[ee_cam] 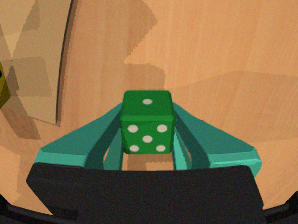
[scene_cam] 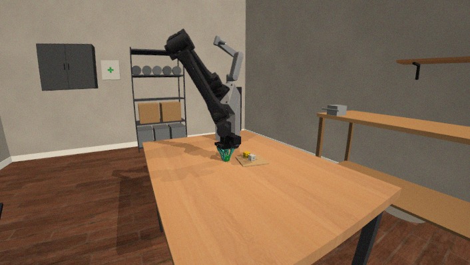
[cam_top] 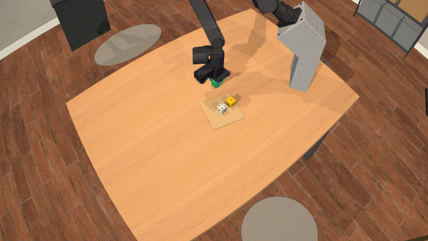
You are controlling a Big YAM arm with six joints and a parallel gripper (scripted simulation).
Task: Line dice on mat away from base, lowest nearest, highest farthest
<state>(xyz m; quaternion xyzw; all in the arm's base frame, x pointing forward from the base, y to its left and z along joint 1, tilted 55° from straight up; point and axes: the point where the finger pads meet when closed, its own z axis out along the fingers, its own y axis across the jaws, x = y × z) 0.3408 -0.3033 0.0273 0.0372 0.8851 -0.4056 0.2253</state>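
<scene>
Right now my hand is 11 cm short of the white die, 9 cm to the right of it and 1 cm below it. Also, from my hand: yellow die (6 cm ahead, 11 cm to the left, 1 cm above); then green die (right at my hand); then tan mat (10 cm ahead, 9 cm to the left, 1 cm below).
</scene>
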